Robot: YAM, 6 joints.
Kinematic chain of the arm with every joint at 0, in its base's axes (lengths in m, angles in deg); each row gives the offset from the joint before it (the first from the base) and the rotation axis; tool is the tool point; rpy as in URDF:
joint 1: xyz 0 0 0.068 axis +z
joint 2: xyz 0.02 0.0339 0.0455 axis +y
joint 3: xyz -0.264 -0.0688 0 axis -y
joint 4: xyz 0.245 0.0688 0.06 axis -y
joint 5: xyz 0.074 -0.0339 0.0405 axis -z
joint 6: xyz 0.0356 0 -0.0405 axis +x
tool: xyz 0 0 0 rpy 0 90 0
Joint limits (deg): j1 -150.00..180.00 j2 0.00..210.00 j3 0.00..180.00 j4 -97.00..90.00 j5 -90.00..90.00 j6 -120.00..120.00
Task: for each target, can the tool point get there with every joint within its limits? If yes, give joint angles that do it. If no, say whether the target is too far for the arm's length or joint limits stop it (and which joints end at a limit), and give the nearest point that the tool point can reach.
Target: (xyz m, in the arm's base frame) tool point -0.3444 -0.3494 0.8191
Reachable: no: too far | nearest point -0.2578 -0.2616 0.6342 | short by 0.222 m
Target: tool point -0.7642 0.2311 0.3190
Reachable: no: too far | nearest point -0.5983 0.1809 0.2733 | short by 0.179 m
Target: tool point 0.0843 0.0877 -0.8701
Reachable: no: too far | nearest point 0.1353 0.1408 -0.3764 | short by 0.499 m
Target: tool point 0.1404 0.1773 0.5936
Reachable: yes | joints -120.76 38.85 135.71 -39.52 -57.44 -42.31
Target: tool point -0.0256 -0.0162 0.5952
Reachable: yes | joints 123.50 54.03 119.94 -53.50 -58.49 -69.15
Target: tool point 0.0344 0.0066 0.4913
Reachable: yes | joints -42.75 35.14 82.71 -44.84 -52.28 5.51
